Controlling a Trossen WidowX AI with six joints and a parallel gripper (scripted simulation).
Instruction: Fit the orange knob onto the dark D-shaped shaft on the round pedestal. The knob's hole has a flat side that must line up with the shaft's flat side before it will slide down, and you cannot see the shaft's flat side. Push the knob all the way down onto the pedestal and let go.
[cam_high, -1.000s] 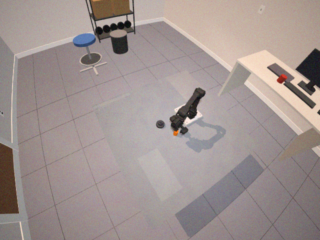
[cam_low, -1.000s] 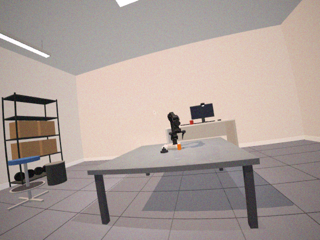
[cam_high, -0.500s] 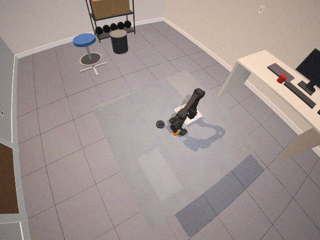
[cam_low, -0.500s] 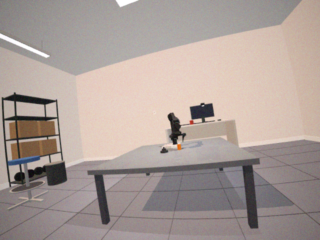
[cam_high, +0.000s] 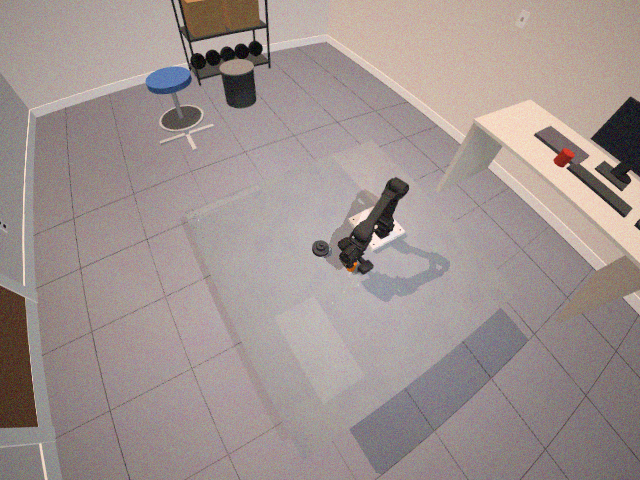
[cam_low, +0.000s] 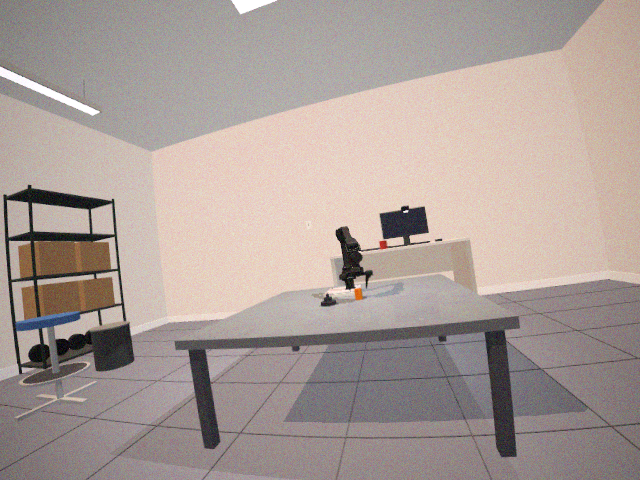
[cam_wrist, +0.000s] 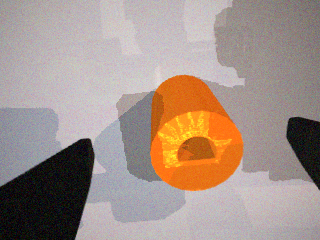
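Right now the orange knob is 2 cm below my gripper tip. From my gripper tip the other things lie so: D-shaft pedestal (7 cm ahead, 16 cm to the right, 2 cm below).
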